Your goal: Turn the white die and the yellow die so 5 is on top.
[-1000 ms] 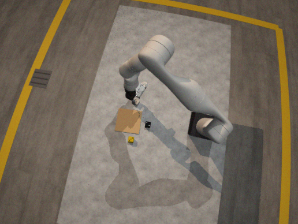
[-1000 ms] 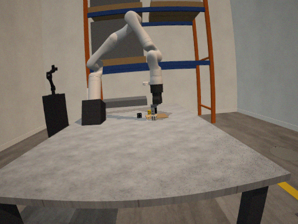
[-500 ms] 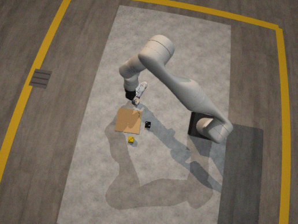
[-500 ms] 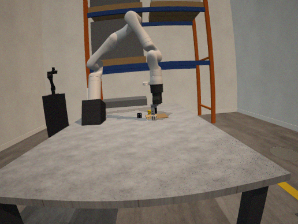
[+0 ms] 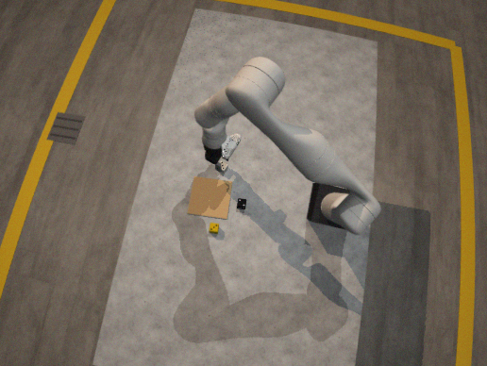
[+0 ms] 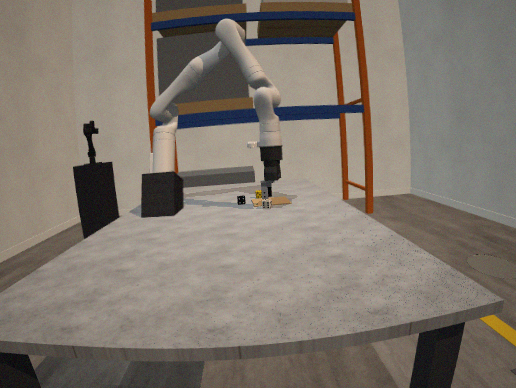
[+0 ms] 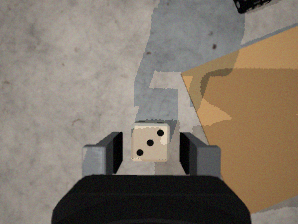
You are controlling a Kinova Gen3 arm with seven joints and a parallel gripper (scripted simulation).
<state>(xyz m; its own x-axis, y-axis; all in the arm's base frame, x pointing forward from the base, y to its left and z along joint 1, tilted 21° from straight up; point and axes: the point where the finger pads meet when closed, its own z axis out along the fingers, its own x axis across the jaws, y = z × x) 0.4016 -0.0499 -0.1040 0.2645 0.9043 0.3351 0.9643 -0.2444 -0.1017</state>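
Now: hand 4 cm above the white die. The rest, counted from my hand: tan mat: 12 cm to the left, 5 cm below, 1 cm ahead; black die: 12 cm to the left, 10 cm behind, 4 cm below; yellow die: 23 cm to the left, 4 cm below, 3 cm behind.
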